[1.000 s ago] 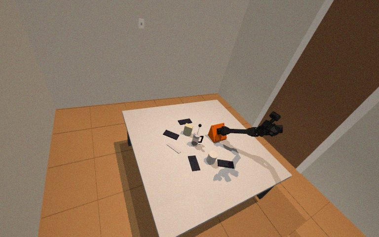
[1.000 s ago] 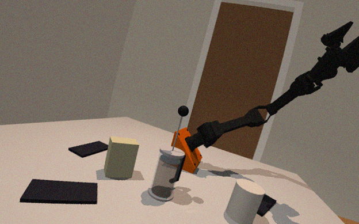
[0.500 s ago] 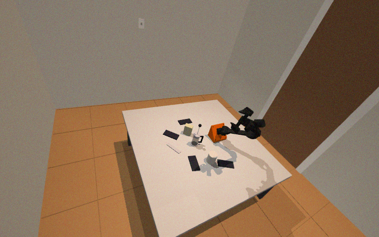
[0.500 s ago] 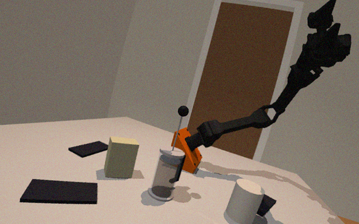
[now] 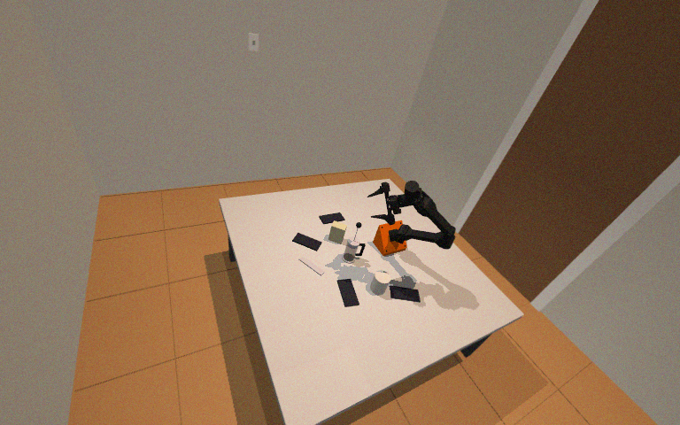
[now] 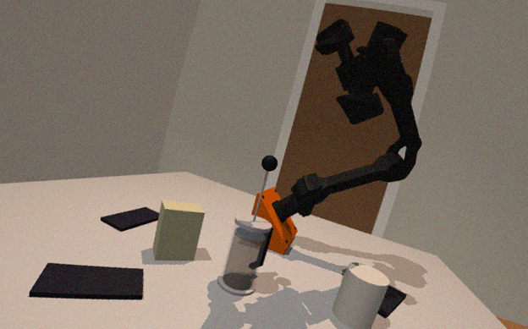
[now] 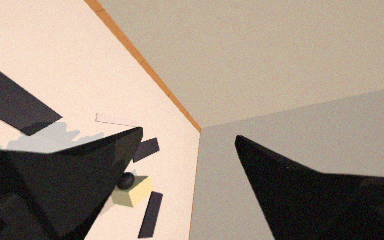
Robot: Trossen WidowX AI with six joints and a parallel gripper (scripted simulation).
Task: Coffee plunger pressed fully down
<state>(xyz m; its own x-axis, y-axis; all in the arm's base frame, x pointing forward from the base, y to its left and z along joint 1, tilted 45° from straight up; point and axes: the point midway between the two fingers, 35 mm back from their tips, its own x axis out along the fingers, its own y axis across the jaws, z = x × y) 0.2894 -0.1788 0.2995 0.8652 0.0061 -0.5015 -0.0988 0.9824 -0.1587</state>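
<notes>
Now: gripper tip 4 cm past the glass coffee press, 6 cm to the left of it and 29 cm above it. The rest, counted from my gripper tip: white cylinder (8 cm behind, 17 cm to the left, 37 cm below).
</notes>
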